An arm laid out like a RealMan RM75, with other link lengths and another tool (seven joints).
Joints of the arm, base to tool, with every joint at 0 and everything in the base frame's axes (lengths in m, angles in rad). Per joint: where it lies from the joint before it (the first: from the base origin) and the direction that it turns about. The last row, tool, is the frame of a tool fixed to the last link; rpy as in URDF.
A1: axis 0 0 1 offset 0 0 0.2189
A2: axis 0 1 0 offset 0 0 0
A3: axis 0 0 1 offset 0 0 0.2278
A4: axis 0 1 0 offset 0 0 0
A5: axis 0 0 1 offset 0 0 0.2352
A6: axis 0 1 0 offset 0 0 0
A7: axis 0 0 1 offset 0 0 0.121
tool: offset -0.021 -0.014 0.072 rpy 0 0.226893 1.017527
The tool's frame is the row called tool.
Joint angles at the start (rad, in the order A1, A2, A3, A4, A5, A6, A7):
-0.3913 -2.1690 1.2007 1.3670 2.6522 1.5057 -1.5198
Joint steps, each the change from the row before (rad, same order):
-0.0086 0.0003 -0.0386 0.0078 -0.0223 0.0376 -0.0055
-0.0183 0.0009 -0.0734 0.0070 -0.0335 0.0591 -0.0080
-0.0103 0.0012 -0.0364 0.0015 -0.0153 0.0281 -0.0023
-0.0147 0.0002 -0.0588 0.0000 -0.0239 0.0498 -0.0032
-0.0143 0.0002 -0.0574 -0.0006 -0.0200 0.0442 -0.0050
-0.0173 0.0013 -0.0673 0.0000 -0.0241 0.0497 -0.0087
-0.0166 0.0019 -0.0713 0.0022 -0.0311 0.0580 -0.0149
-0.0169 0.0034 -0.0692 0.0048 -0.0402 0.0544 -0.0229
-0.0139 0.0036 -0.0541 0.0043 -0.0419 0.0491 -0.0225
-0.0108 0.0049 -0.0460 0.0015 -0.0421 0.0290 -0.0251
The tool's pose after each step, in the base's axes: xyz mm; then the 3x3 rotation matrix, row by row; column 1 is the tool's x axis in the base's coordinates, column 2 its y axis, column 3 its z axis. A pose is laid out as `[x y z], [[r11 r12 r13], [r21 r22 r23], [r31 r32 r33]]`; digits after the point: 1 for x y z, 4 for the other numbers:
[-263.2 359.4 -22.6], [[0.5146 -0.8174 -0.2588], [-0.8405 -0.5406 0.0363], [-0.1696 0.1988 -0.9653]]
[-259.0 357.3 -13.6], [[0.5546 -0.8077 -0.2000], [-0.8197 -0.5717 0.0358], [-0.1433 0.1441 -0.9791]]
[-257.0 356.5 -9.0], [[0.5708 -0.8029 -0.1718], [-0.8108 -0.5842 0.0363], [-0.1295 0.1186 -0.9845]]
[-254.2 353.3 -3.2], [[0.5976 -0.7923 -0.1230], [-0.7957 -0.6050 0.0309], [-0.0989 0.0794 -0.9919]]
[-251.8 350.6 2.8], [[0.6213 -0.7798 -0.0770], [-0.7802 -0.6247 0.0307], [-0.0721 0.0410 -0.9966]]
[-248.4 347.9 10.3], [[0.6453 -0.7636 -0.0218], [-0.7628 -0.6456 0.0354], [-0.0411 -0.0062 -0.9991]]
[-243.6 343.8 18.3], [[0.6680 -0.7429 0.0435], [-0.7442 -0.6668 0.0397], [-0.0005 -0.0589 -0.9983]]
[-236.7 340.7 27.1], [[0.6837 -0.7207 0.1145], [-0.7286 -0.6830 0.0514], [0.0411 -0.1186 -0.9921]]
[-228.9 337.5 34.1], [[0.6884 -0.7029 0.1790], [-0.7205 -0.6912 0.0566], [0.0839 -0.1679 -0.9822]]
[-222.5 336.9 41.2], [[0.6912 -0.6830 0.2359], [-0.7136 -0.6966 0.0742], [0.1136 -0.2196 -0.9689]]

